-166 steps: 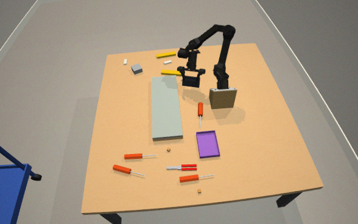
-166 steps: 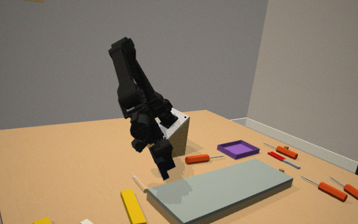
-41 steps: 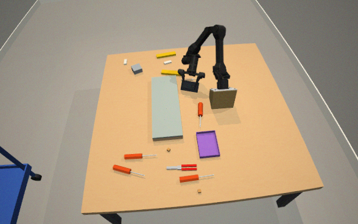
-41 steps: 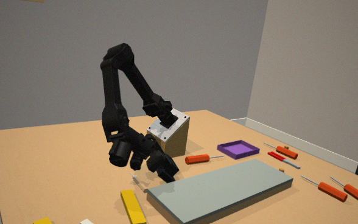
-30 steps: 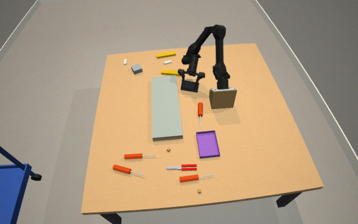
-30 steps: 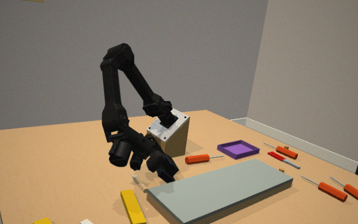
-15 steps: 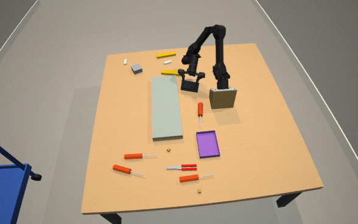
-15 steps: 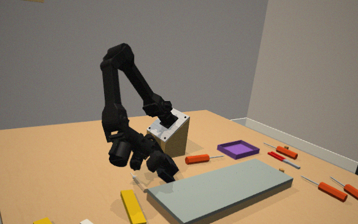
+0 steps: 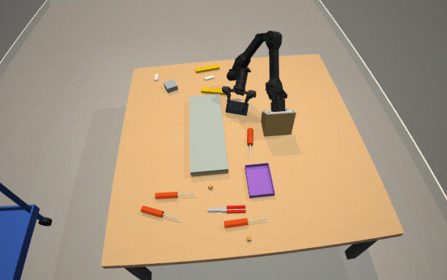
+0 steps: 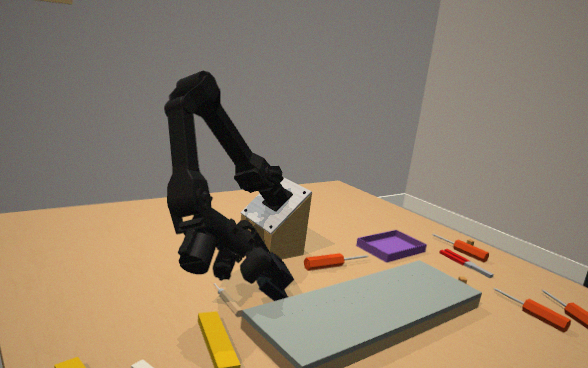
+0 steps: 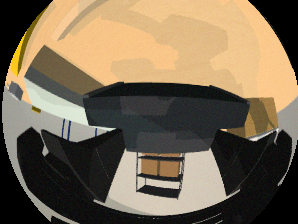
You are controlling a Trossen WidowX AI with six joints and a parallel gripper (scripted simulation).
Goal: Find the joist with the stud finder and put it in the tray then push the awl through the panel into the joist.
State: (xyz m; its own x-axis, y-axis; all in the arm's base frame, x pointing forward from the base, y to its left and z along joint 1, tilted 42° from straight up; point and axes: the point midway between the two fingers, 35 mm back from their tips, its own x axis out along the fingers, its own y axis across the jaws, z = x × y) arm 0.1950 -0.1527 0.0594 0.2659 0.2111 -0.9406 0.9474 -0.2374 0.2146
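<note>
The stud finder is 1 cm behind my gripper tip and 1 cm to the left of it. The rest, counted from my gripper tip: purple tray 7 cm behind, 44 cm to the left, 4 cm below; then awl 2 cm behind, 11 cm to the right, 5 cm below; then grey cube 38 cm ahead, 26 cm to the right, 4 cm below.
</note>
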